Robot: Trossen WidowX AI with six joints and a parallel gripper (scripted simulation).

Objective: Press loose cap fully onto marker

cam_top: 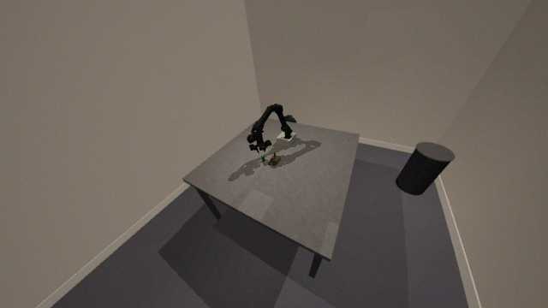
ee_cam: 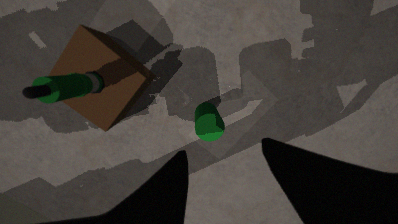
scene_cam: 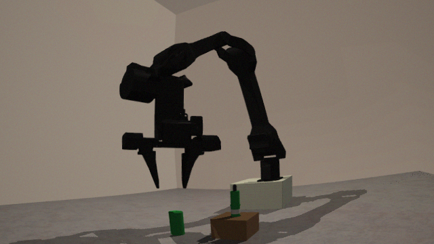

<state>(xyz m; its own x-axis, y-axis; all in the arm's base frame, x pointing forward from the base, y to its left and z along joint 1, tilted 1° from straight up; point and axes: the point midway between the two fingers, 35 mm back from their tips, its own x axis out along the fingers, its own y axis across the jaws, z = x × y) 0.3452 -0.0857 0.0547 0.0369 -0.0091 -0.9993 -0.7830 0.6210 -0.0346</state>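
The green cap is 7 cm below my gripper tip and 1 cm behind it. From my gripper tip the other things lie so: brown holder block: 11 cm to the left, 8 cm below, 5 cm behind.
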